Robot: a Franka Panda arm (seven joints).
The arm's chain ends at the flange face. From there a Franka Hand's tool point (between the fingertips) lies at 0.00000 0.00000 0.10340 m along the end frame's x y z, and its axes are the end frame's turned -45 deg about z.
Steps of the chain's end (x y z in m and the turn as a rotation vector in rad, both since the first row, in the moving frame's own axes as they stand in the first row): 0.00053, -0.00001, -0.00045, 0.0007, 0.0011, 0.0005; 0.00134, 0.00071, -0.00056, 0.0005, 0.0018, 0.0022; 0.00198, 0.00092, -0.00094, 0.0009, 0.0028, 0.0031; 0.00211, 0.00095, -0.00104, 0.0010, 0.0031, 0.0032; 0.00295, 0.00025, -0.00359, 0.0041, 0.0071, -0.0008; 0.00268, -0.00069, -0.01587, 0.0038, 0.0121, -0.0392; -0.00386, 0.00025, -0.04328, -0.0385, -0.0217, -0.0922; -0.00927, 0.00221, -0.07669, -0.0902, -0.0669, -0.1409
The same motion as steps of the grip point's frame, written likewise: 0.00051, 0.00040, -0.00045, -0.0003, 0.0013, 0.0005; 0.00061, 0.00154, -0.00056, -0.0009, 0.0016, 0.0022; 0.00102, 0.00219, -0.00094, -0.0013, 0.0026, 0.0031; 0.00112, 0.00232, -0.00104, -0.0015, 0.0029, 0.0032; 0.00273, 0.00248, -0.00359, -0.0021, 0.0079, -0.0008; 0.00356, 0.00199, -0.01588, -0.0059, 0.0112, -0.0392; -0.00724, -0.00112, -0.04338, -0.0119, -0.0426, -0.0922; -0.01942, -0.00249, -0.07734, -0.0165, -0.1111, -0.1409
